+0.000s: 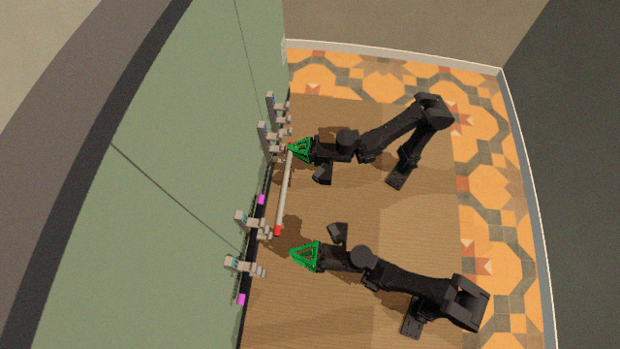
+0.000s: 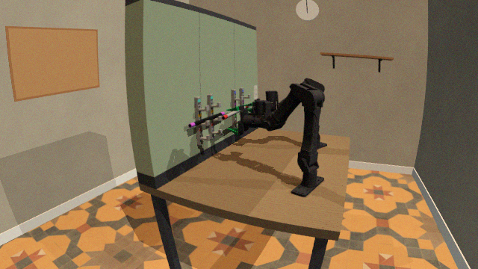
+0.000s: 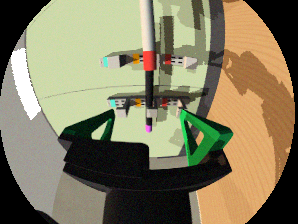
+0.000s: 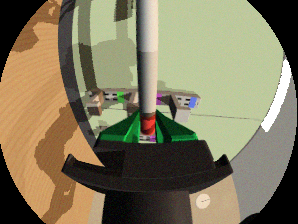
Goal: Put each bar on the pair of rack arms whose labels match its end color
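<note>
My left hand is 120 mm short of the bar, 20 mm to the left of it and 10 mm above it. From my left hand the other things lie so: green wall panel (200 mm ahead, 210 mm to the right, 190 mm above).
</note>
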